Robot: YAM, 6 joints.
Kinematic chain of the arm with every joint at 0, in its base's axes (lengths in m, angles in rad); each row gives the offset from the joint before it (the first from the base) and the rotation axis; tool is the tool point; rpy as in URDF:
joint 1: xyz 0 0 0.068 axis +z
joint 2: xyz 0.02 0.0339 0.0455 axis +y
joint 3: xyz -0.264 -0.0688 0 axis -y
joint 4: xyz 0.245 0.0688 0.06 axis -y
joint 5: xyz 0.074 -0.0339 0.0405 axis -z
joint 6: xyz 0.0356 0 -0.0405 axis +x
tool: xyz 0 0 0 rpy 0 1.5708 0
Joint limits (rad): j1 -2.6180..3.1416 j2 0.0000..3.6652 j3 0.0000..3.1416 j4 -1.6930..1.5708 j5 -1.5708..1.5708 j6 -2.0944..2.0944
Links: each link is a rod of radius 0.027 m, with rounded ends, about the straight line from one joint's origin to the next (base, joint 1, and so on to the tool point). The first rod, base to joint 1, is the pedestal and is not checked.
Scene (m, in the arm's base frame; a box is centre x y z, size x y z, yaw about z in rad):
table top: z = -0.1
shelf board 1: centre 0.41 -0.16 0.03 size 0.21 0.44 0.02 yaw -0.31
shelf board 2: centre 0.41 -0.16 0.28 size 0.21 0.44 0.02 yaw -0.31
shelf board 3: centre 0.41 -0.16 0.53 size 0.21 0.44 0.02 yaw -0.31
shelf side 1: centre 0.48 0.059 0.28 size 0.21 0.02 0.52 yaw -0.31
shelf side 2: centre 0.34 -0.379 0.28 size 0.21 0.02 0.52 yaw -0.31
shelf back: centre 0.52 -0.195 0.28 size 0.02 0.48 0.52 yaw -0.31
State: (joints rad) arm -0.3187 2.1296 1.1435 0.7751 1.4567 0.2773
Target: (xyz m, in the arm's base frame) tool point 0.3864 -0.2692 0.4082
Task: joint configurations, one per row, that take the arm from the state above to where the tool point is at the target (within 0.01 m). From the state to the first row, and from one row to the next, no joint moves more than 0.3 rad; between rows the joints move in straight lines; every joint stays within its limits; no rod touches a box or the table.
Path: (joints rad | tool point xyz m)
1: -0.3205 1.9471 0.9065 0.7675 1.4947 0.2773 | 0.3367 -0.1492 0.1573
2: -0.3222 1.7645 0.6695 0.7599 1.5328 0.2773 | 0.2804 -0.1311 0.1575
3: -0.3240 1.5820 0.4325 0.7524 1.5708 0.2773 | 0.2220 -0.1121 0.1498
4: -0.4610 1.4749 0.6336 0.7568 1.5465 0.2773 | 0.2326 -0.1552 0.2273
5: -0.5981 1.3679 0.8348 0.7612 1.5222 0.2773 | 0.2131 -0.1882 0.3164
6: -0.7352 1.2608 1.0359 0.7657 1.4979 0.2773 | 0.1671 -0.1989 0.4082
7: -0.6689 1.5328 1.3241 0.7686 1.4202 0.2773 | 0.2365 -0.2318 0.4274
8: -0.6026 1.8048 1.6122 0.7715 1.3425 0.2773 | 0.3114 -0.2563 0.4272
9: -0.5364 2.0768 1.9004 0.7744 1.2648 0.2773 | 0.3864 -0.2692 0.4082

